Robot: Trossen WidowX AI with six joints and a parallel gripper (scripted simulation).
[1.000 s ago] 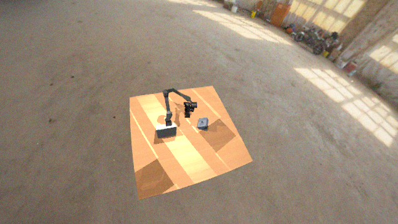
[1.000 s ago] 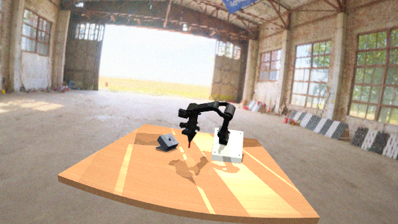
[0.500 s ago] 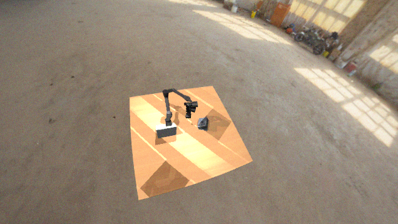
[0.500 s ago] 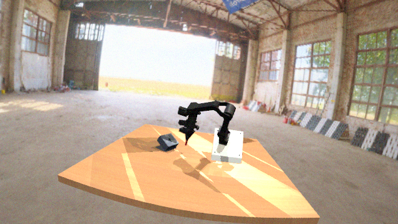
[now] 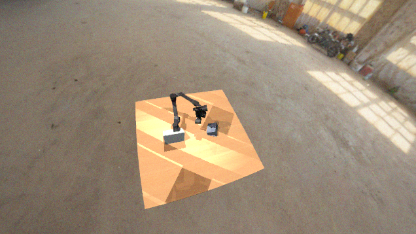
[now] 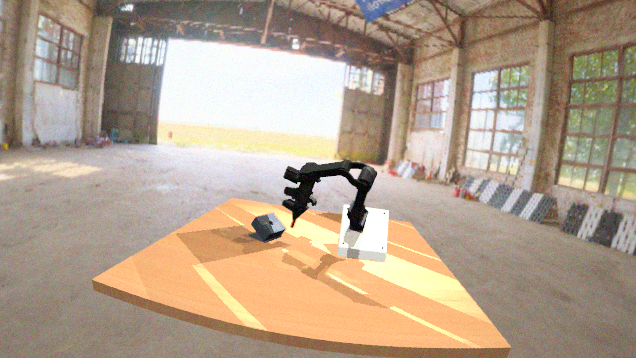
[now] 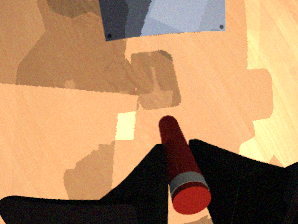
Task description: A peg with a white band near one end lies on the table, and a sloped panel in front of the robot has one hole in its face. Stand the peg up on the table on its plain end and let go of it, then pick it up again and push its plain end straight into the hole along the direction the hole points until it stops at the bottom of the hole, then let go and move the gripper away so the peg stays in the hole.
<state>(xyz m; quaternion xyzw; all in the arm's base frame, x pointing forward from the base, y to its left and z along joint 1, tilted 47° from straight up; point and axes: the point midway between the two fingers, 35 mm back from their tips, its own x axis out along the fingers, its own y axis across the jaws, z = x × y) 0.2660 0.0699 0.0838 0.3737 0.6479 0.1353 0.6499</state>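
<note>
Now: the grey sloped panel 14 cm ahead of my gripper tip, 8 cm below it and 7 cm to the right of it. The rest, counted from my gripper tip: red peg: 2 cm above.
</note>
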